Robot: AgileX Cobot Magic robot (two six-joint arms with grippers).
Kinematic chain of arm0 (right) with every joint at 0, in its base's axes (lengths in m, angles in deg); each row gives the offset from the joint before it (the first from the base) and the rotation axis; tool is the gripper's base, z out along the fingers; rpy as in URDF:
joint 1: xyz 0 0 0.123 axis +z
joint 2: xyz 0 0 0 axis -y
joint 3: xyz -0.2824 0 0.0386 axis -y
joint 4: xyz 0.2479 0 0.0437 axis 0.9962 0 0.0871
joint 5: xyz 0 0 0 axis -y
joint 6: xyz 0.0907 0 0.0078 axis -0.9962 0 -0.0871
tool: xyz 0 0 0 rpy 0 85 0
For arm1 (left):
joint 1: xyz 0 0 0.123 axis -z
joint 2: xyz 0 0 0 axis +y
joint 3: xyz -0.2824 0 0.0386 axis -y
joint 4: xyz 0.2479 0 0.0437 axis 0.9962 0 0.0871
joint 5: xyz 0 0 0 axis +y
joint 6: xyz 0.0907 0 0.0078 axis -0.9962 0 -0.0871
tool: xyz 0 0 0 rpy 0 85 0
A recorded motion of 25 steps. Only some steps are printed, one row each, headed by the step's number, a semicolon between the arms.
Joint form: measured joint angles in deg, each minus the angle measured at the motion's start. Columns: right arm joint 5, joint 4, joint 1, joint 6, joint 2, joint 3; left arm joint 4, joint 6, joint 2, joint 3, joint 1, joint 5.
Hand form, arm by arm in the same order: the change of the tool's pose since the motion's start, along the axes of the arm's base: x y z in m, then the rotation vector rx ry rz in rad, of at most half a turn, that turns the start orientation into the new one. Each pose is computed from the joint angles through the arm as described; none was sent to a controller.
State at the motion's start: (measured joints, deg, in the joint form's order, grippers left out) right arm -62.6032 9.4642 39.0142 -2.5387 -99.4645 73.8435; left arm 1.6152 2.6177 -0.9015 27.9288 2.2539 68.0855
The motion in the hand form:
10: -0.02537 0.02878 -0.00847 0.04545 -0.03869 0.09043; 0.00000 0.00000 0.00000 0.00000 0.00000 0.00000
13: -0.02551 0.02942 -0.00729 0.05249 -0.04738 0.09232; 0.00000 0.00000 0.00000 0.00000 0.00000 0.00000
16: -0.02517 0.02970 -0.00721 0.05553 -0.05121 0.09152; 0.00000 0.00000 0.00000 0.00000 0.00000 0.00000
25: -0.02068 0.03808 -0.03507 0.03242 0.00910 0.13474; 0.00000 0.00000 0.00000 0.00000 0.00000 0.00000
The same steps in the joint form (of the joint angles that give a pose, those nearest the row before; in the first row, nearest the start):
10: 5.75 0.87 6.42 0.00 0.13 -2.40; 0.00 0.00 0.00 0.00 0.00 0.00
13: 6.21 0.87 6.53 0.08 0.30 -2.40; 0.00 0.00 0.00 0.00 0.00 0.00
16: 6.49 0.87 6.53 0.08 0.30 -2.40; 0.00 0.00 0.00 0.00 0.00 0.00
25: 7.21 3.03 6.53 3.76 -4.43 -2.40; 0.00 0.00 0.00 0.00 0.00 0.00

